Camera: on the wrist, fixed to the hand. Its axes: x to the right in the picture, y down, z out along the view.
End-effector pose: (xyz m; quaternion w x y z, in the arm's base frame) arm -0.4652 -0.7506 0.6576 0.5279 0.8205 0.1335 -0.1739
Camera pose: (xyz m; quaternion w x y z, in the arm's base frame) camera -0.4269 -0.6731 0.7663 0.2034 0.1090 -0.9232 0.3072
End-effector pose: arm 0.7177 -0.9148 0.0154 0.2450 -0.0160 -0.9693 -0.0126
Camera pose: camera 0.7842 -0.8459 0.1160 0.2187 0.9408 0.0638 -0.2511
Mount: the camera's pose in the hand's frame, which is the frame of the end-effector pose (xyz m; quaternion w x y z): -0.0090 0.0730 -0.1178 0.0201 0.0102 -0.2435 0.9696
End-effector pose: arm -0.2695 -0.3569 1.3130 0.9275 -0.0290 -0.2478 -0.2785
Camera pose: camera -0.1850 -0.3134 1.2117 0.2286 -0.2992 -0.2056 0.9033
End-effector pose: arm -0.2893 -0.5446 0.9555 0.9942 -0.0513 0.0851 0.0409
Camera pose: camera -0.3242 -0.4857 0.8346 0.0016 0.1016 -0.1902 0.9765
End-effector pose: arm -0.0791 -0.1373 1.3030 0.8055 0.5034 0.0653 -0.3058
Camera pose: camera -0.0217 -0.0109 1.3059 0.3235 0.0072 -0.6861 0.6516
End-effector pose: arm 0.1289 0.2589 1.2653 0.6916 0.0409 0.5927 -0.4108
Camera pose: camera 0.0817 0.3757 1.2069 0.5561 0.4825 -0.2003 0.6463
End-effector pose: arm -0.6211 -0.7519 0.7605 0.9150 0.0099 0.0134 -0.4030
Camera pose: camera -0.5753 -0.6926 0.6436 0.4123 -0.0756 -0.2363 0.8766
